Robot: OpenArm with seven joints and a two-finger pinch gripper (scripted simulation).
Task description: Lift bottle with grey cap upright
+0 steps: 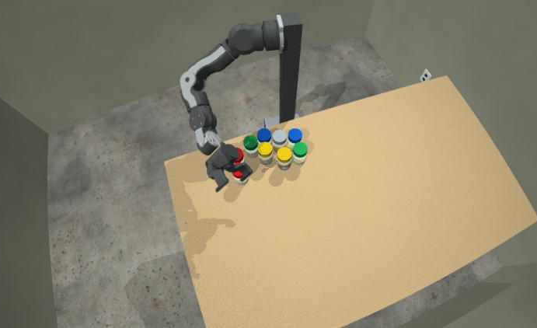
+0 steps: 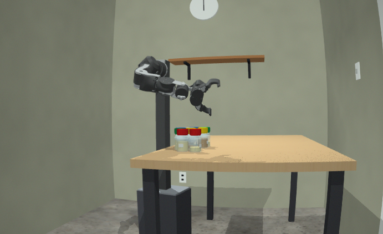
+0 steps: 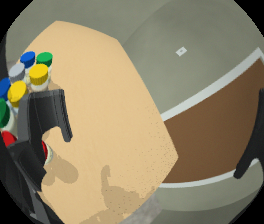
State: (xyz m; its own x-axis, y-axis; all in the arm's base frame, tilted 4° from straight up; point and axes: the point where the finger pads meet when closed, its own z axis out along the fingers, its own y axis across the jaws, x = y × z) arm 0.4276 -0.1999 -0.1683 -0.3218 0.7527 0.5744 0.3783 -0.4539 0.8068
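My hand is 180 mm past the yellow-capped bottle, 100 mm to the right of it and 190 mm above it. From my hand the other things lie so: grey-capped bottle (220 mm behind, 170 mm to the left, 190 mm below); green-capped bottle (160 mm behind, 230 mm to the left, 190 mm below); blue-capped bottle (220 mm behind, 230 mm to the left, 190 mm below).
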